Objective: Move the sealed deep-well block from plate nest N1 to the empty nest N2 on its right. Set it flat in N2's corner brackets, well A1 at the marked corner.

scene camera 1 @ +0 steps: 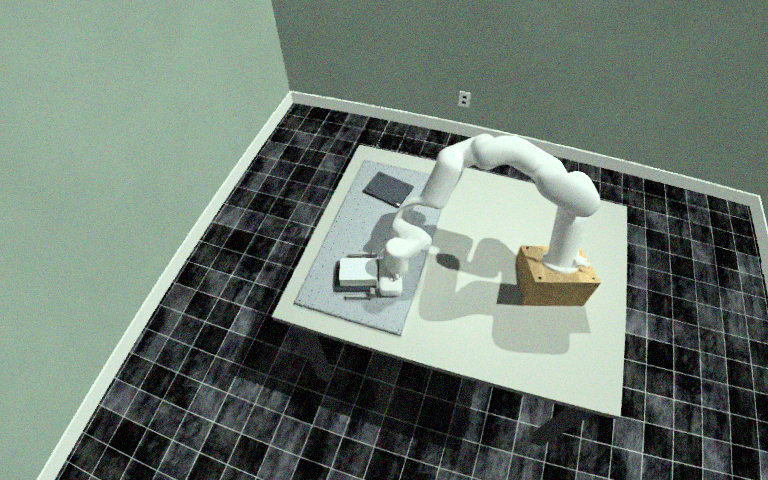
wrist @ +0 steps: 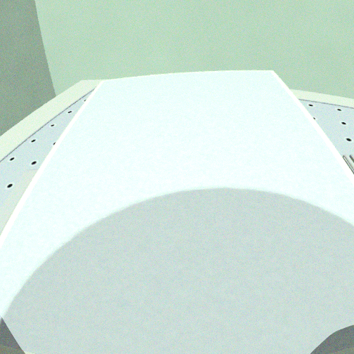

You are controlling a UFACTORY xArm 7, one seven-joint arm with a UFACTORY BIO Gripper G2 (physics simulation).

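Frame: origin at the arm's base, x ahead, y left, z up, level; metres.
Seen in the pictures: hand, tool point: (scene camera 1: 353, 275); arm's base, link origin: (scene camera 1: 560, 262).
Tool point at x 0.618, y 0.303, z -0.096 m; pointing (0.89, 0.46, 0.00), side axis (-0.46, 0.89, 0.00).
Observation:
Offsets run from my tool point to a thing's middle. Level surfaces: height alone.
The white sealed deep-well block {dx -0.018, dy -0.009, dz +0.023 m} (scene camera 1: 357, 271) (wrist: 192, 135) sits in a dark nest at the near left of the board, and its broad top fills much of the wrist view. Little of that nest shows around the block. My gripper (scene camera 1: 358, 276) is open, with one finger along each long side of the block and nothing held. A gap shows between the near finger and the block in the scene view. The gripper's body covers the block's right end there. The other nest {dx +0.077, dy -0.405, dz -0.002 m} (scene camera 1: 387, 188), flat and dark grey, lies empty at the back of the board. Well A1 and the corner mark cannot be made out.
The speckled blue-grey board {dz -0.009 m} (scene camera 1: 334, 249) (wrist: 22, 172) lies on the left part of the white table {dz -0.022 m} (scene camera 1: 470, 350). The arm arches from a wooden base block (scene camera 1: 555, 293) on the table's right side. The arm's forearm hangs close to the right of the far nest.

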